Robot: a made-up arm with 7 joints. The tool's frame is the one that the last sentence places.
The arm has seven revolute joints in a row. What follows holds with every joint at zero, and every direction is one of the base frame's.
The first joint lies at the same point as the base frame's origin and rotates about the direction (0, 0.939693, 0.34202), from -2.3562 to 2.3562 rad.
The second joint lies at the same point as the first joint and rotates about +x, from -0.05 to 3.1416 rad.
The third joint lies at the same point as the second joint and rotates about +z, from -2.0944 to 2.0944 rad.
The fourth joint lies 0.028 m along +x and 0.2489 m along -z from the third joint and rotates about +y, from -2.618 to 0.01 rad.
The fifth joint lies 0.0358 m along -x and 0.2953 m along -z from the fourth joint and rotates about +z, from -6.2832 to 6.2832 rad.
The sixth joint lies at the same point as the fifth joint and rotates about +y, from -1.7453 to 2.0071 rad.
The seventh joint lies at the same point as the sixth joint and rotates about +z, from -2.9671 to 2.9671 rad.
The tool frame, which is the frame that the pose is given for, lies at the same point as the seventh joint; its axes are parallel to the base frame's.
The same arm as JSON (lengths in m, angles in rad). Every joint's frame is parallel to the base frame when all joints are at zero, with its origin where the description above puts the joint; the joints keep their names.
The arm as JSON. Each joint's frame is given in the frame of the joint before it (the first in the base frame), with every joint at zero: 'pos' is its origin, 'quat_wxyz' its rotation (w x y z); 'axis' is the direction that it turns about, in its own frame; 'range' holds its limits. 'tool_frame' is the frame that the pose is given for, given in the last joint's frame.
{"length_unit": "m", "angle_unit": "rad", "joints": [{"joint": "joint 1", "pos": [0.0, 0.0, 0.0], "quat_wxyz": [1.0, 0.0, 0.0, 0.0], "axis": [0.0, 0.9397, 0.342], "range": [-2.3562, 2.3562]}, {"joint": "joint 2", "pos": [0.0, 0.0, 0.0], "quat_wxyz": [1.0, 0.0, 0.0, 0.0], "axis": [1.0, 0.0, 0.0], "range": [-0.05, 3.1416]}, {"joint": "joint 3", "pos": [0.0, 0.0, 0.0], "quat_wxyz": [1.0, 0.0, 0.0, 0.0], "axis": [0.0, 0.0, 1.0], "range": [-2.0944, 2.0944]}, {"joint": "joint 4", "pos": [0.028, 0.0, -0.2489], "quat_wxyz": [1.0, 0.0, 0.0, 0.0], "axis": [0.0, 1.0, 0.0], "range": [-2.618, 0.01]}, {"joint": "joint 5", "pos": [-0.0358, 0.0, -0.2953], "quat_wxyz": [1.0, 0.0, 0.0, 0.0], "axis": [0.0, 0.0, 1.0], "range": [-6.2832, 6.2832]}, {"joint": "joint 6", "pos": [0.0, 0.0, 0.0], "quat_wxyz": [1.0, 0.0, 0.0, 0.0], "axis": [0.0, 1.0, 0.0], "range": [-1.7453, 2.0071]}, {"joint": "joint 7", "pos": [0.0, 0.0, 0.0], "quat_wxyz": [1.0, 0.0, 0.0, 0.0], "axis": [0.0, 0.0, 1.0], "range": [-2.9671, 2.9671]}], "tool_frame": {"pos": [0.0, 0.0, 0.0], "quat_wxyz": [1.0, 0.0, 0.0, 0.0]}}
